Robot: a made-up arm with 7 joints. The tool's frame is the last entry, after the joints.
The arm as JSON. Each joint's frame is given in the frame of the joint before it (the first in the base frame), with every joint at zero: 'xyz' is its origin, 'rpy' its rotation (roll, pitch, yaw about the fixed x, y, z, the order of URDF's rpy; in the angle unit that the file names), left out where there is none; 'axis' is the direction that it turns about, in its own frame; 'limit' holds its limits. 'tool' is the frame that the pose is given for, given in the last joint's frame.
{
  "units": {
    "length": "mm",
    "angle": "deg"
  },
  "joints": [
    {
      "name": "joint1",
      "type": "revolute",
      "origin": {
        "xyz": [
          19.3,
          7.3,
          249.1
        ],
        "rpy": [
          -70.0,
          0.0,
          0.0
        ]
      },
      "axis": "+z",
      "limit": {
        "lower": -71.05,
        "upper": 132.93
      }
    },
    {
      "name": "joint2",
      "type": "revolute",
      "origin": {
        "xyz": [
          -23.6,
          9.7,
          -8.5
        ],
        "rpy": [
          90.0,
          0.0,
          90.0
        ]
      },
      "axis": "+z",
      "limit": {
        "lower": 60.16,
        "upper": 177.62
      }
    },
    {
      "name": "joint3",
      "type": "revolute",
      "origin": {
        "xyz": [
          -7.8,
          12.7,
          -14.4
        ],
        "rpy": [
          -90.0,
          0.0,
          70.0
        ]
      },
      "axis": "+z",
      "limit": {
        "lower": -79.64,
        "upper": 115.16
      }
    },
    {
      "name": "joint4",
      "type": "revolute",
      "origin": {
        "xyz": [
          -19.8,
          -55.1,
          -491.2
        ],
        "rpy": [
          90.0,
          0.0,
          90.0
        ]
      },
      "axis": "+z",
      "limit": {
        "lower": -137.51,
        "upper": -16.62
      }
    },
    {
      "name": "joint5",
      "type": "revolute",
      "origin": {
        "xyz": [
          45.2,
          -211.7,
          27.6
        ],
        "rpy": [
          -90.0,
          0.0,
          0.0
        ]
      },
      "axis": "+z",
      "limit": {
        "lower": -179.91,
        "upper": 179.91
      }
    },
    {
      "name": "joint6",
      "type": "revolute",
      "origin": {
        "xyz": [
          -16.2,
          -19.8,
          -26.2
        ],
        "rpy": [
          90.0,
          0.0,
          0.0
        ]
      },
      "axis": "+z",
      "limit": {
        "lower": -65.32,
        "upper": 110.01
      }
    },
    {
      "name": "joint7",
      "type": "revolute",
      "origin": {
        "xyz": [
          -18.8,
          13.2,
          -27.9
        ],
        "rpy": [
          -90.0,
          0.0,
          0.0
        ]
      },
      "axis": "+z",
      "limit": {
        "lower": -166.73,
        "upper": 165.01
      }
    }
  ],
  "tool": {
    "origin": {
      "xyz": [
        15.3,
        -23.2,
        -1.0
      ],
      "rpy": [
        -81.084,
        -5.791,
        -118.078
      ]
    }
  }
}
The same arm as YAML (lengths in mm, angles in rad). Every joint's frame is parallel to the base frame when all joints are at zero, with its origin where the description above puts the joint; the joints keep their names.
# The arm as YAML. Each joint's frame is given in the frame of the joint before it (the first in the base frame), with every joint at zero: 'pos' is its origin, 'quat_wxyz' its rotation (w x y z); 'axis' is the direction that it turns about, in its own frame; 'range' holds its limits. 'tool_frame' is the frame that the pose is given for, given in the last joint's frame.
length_unit: mm
angle_unit: rad
joints:
  - joint: joint1
    pos: [19.3, 7.3, 249.1]
    quat_wxyz: [1.0, 0.0, 0.0, 0.0]
    axis: [0.0, 0.9397, 0.342]
    range: [-1.2401, 2.3201]
  - joint: joint2
    pos: [-23.6, -4.7, -12.0]
    quat_wxyz: [1.0, 0.0, 0.0, 0.0]
    axis: "+x"
    range: [1.05, 3.1001]
  - joint: joint3
    pos: [-14.4, 9.3, 11.7]
    quat_wxyz: [1.0, 0.0, 0.0, 0.0]
    axis: "+z"
    range: [-1.39, 2.0099]
  - joint: joint4
    pos: [55.1, -19.8, -491.2]
    quat_wxyz: [1.0, 0.0, 0.0, 0.0]
    axis: "+y"
    range: [-2.4, -0.2901]
  - joint: joint5
    pos: [-45.2, 27.6, -211.7]
    quat_wxyz: [1.0, 0.0, 0.0, 0.0]
    axis: "+z"
    range: [-3.14, 3.14]
  - joint: joint6
    pos: [16.2, 19.8, -26.2]
    quat_wxyz: [1.0, 0.0, 0.0, 0.0]
    axis: "+y"
    range: [-1.14, 1.92]
  - joint: joint7
    pos: [18.8, -27.9, 13.2]
    quat_wxyz: [1.0, 0.0, 0.0, 0.0]
    axis: "+z"
    range: [-2.91, 2.88]
tool_frame:
  pos: [-15.3, 23.2, -1.0]
  quat_wxyz: [0.667713, -0.536931, -0.366889, 0.362294]

